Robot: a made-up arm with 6 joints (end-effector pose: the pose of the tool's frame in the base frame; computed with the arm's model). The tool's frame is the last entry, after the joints.
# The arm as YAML. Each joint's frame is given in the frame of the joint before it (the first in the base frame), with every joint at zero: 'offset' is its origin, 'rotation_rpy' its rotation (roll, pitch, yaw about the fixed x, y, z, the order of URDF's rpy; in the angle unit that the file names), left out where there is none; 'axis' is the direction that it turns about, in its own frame. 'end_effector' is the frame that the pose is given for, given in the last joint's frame.
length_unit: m
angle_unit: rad
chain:
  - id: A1
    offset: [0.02, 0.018, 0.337]
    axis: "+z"
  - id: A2
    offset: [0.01, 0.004, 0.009]
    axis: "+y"
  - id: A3
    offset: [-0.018, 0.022, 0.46]
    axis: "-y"
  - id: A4
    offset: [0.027, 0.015, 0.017]
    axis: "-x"
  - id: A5
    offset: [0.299, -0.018, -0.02]
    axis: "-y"
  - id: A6
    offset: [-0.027, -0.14, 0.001]
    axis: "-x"
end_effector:
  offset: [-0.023, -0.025, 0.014]
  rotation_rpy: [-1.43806, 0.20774, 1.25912]
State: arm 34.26 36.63 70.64 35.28 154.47 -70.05
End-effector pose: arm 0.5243 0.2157 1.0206 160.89 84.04 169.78
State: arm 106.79 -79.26 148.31 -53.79 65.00 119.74
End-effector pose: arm 0.2229 -0.6873 0.2841 60.50 11.92 -51.79
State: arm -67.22 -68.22 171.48 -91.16 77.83 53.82
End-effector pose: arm -0.1494 0.6975 0.3247 148.08 79.77 153.94
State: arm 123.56 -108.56 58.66 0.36 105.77 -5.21
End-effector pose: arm 0.5420 -0.5091 0.3070 8.25 17.47 -140.20
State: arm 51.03 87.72 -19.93 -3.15 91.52 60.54
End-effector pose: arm 0.3086 0.1952 0.1175 -81.31 74.65 130.39
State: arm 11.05 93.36 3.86 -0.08 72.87 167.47
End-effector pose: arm 0.4493 0.0107 0.0184 85.52 4.97 -62.27
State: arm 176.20 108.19 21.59 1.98 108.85 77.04
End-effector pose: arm -0.3888 0.1569 -0.0983 -168.09 50.29 178.74
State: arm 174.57 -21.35 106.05 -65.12 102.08 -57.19
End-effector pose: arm 0.2618 -0.0291 1.1524 56.35 79.68 -60.29
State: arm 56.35 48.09 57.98 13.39 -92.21 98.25
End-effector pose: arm 0.4672 0.5292 0.8037 27.48 19.42 -99.22
